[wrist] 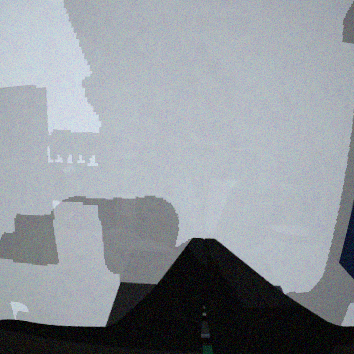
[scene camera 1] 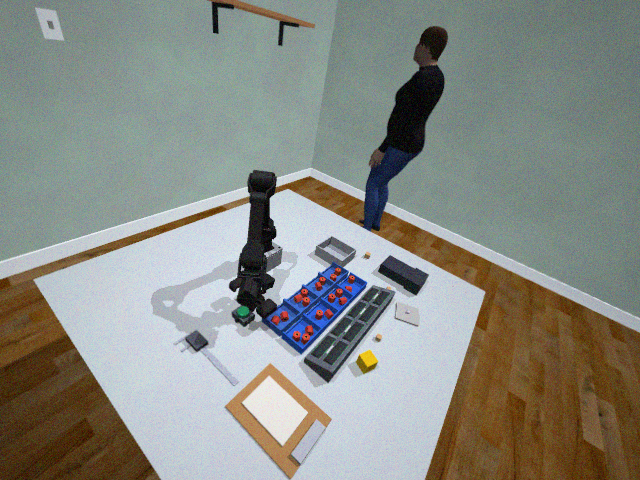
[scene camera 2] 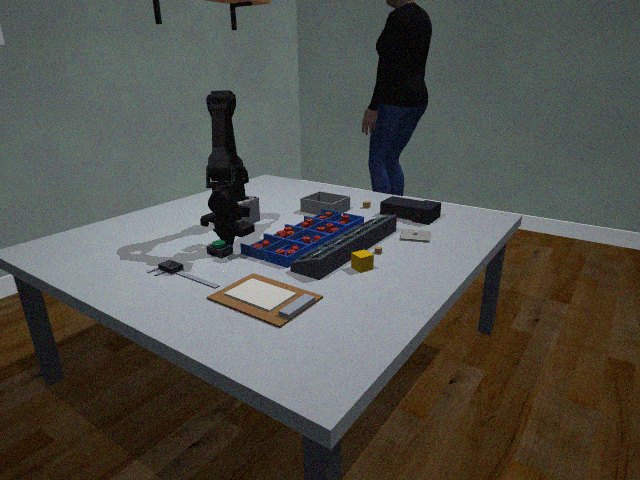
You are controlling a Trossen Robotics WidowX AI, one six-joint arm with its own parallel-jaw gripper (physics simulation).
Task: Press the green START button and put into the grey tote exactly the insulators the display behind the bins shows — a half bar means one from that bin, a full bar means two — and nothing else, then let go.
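My gripper [scene camera 2: 226, 242] [wrist: 201, 248] is shut and empty, low by the green START button [scene camera 1: 242, 312] [scene camera 2: 219, 243] and close behind it in the scene views. Whether the tips touch the button is unclear. A green strip shows between the fingers in the wrist view. Red insulators [scene camera 1: 306, 337] [scene camera 2: 280, 252] lie in the blue bins [scene camera 1: 293, 343] [scene camera 2: 268, 255] [wrist: 349, 252], arranged in two rows. The dark display [scene camera 1: 318, 367] [scene camera 2: 310, 269] stands along the bins; light marks show on it, too small to read. The grey tote [scene camera 1: 325, 255] [scene camera 2: 320, 205] stands beyond the bins, and no insulator shows in it.
A black box [scene camera 1: 403, 273] [scene camera 2: 410, 209], a yellow cube [scene camera 1: 367, 361] [scene camera 2: 362, 260] and a pale square plate [scene camera 1: 407, 314] [scene camera 2: 415, 236] are right of the bins. A caliper [scene camera 1: 219, 366] [scene camera 2: 196, 279] and a clipboard [scene camera 1: 273, 408] [scene camera 2: 261, 293] lie at the front. A person [scene camera 1: 413, 113] [scene camera 2: 403, 62] stands behind the table.
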